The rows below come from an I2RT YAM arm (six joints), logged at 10 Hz.
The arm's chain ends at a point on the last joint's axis. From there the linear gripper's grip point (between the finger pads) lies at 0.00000 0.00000 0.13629 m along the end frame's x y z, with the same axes.
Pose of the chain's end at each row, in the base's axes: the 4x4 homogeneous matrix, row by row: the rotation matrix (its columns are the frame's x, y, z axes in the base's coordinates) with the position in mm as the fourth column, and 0 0 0 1 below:
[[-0.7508 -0.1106 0.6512 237.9], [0.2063 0.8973 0.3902 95.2], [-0.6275 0.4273 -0.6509 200.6], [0 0 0 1]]
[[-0.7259 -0.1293 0.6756 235.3], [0.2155 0.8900 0.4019 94.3], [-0.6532 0.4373 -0.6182 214.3], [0 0 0 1]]
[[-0.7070 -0.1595 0.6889 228.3], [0.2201 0.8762 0.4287 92.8], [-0.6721 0.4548 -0.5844 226.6], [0 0 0 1]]
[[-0.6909 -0.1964 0.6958 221.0], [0.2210 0.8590 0.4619 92.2], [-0.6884 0.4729 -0.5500 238.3], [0 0 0 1]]
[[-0.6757 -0.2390 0.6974 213.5], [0.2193 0.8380 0.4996 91.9], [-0.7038 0.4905 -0.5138 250.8], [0 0 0 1]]
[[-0.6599 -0.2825 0.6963 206.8], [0.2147 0.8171 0.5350 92.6], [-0.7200 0.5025 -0.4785 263.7], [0 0 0 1]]
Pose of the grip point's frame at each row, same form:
[[-0.7508 -0.1106 0.6512 326.7], [0.2063 0.8973 0.3902 148.4], [-0.6275 0.4273 -0.6509 111.9], [0 0 0 1]]
[[-0.7259 -0.1293 0.6756 327.4], [0.2155 0.8900 0.4019 149.1], [-0.6532 0.4373 -0.6182 130.0], [0 0 0 1]]
[[-0.7070 -0.1595 0.6889 322.2], [0.2201 0.8762 0.4287 151.2], [-0.6721 0.4548 -0.5844 147.0], [0 0 0 1]]
[[-0.6909 -0.1964 0.6958 315.8], [0.2210 0.8590 0.4619 155.2], [-0.6884 0.4729 -0.5500 163.3], [0 0 0 1]]
[[-0.6757 -0.2390 0.6974 308.5], [0.2193 0.8380 0.4996 160.0], [-0.7038 0.4905 -0.5138 180.8], [0 0 0 1]]
[[-0.6599 -0.2825 0.6963 301.7], [0.2147 0.8171 0.5350 165.5], [-0.7200 0.5025 -0.4785 198.5], [0 0 0 1]]

